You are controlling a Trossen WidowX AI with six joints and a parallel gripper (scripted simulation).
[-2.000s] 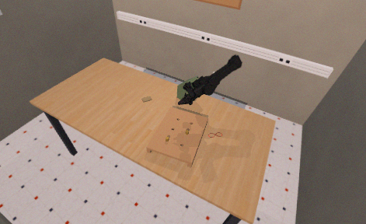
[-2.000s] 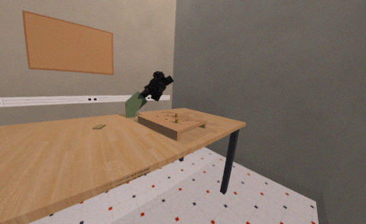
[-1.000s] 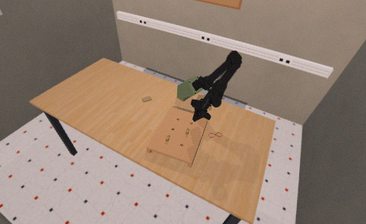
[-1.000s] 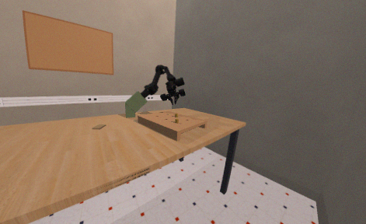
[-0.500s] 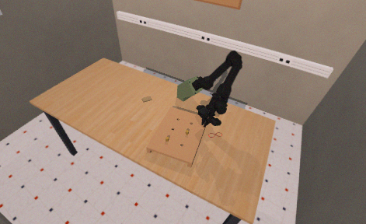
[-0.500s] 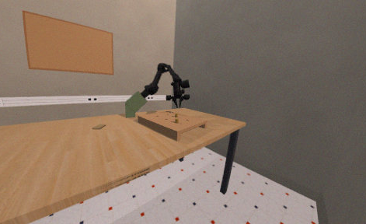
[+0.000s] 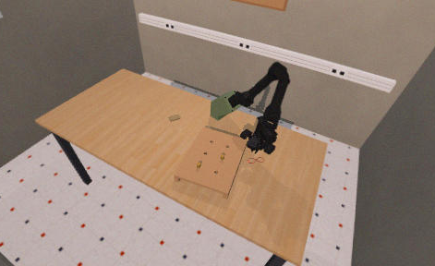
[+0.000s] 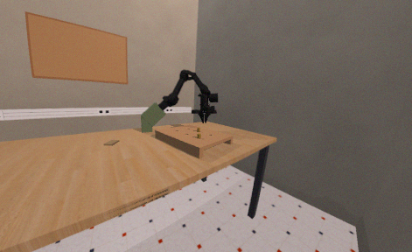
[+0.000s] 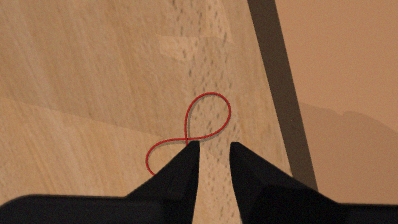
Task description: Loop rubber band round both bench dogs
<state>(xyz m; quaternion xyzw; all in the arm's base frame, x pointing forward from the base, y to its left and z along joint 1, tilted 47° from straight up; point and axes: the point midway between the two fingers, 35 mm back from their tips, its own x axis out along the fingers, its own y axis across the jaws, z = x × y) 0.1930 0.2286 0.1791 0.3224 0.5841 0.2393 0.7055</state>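
My hand is 15 cm short of the wooden board, 16 cm to the left of it and 8 cm above it. Also, from my hand: small tan piece (4 cm ahead, 59 cm to the right, 10 cm below).
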